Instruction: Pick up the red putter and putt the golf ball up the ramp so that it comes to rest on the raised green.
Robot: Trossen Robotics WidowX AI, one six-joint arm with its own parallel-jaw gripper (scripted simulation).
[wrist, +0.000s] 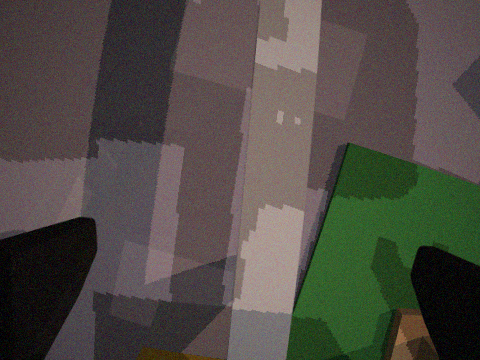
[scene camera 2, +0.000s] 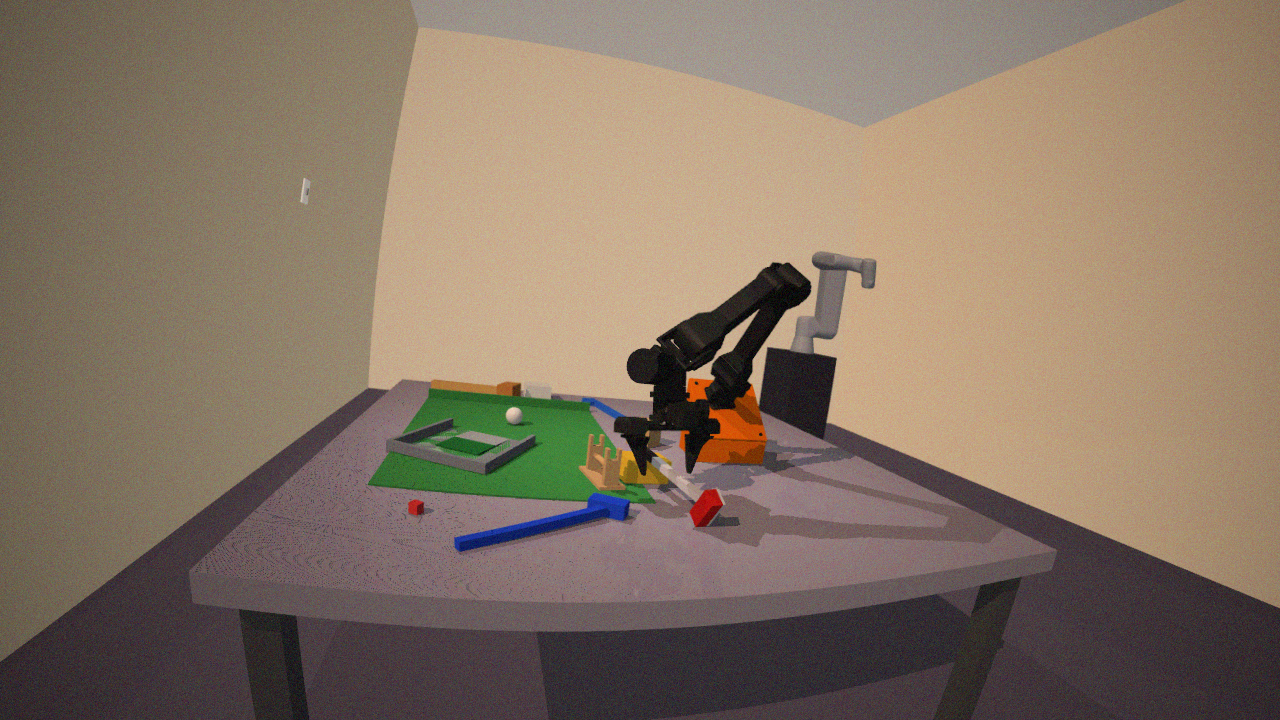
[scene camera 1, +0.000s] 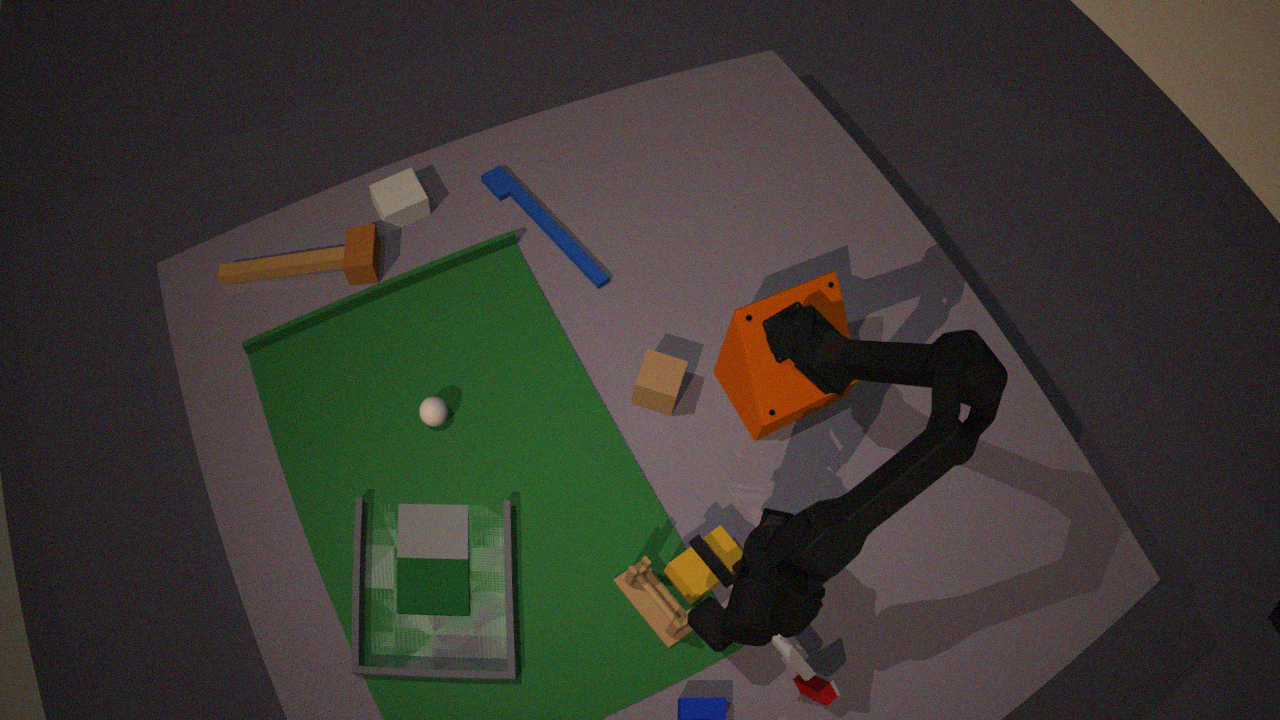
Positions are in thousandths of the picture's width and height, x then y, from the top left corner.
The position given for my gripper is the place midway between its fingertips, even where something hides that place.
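Observation:
Scene camera 1 gives me a wooden mallet (scene camera 1: 282,359) and a white cube (scene camera 1: 313,278), as well as a tan cube (scene camera 1: 516,524) and a yellow block (scene camera 1: 539,798). My gripper (scene camera 1: 588,849) is there too, open and holding nothing. In scene camera 2 I see my gripper (scene camera 2: 521,659) again, with a blue putter (scene camera 2: 468,702), the yellow block (scene camera 2: 492,658) and the wooden mallet (scene camera 2: 396,540). The wrist view shows my gripper (wrist: 539,696) as well, but the wooden mallet is out of frame in the wrist view, and the white cube is out of frame in the wrist view too.

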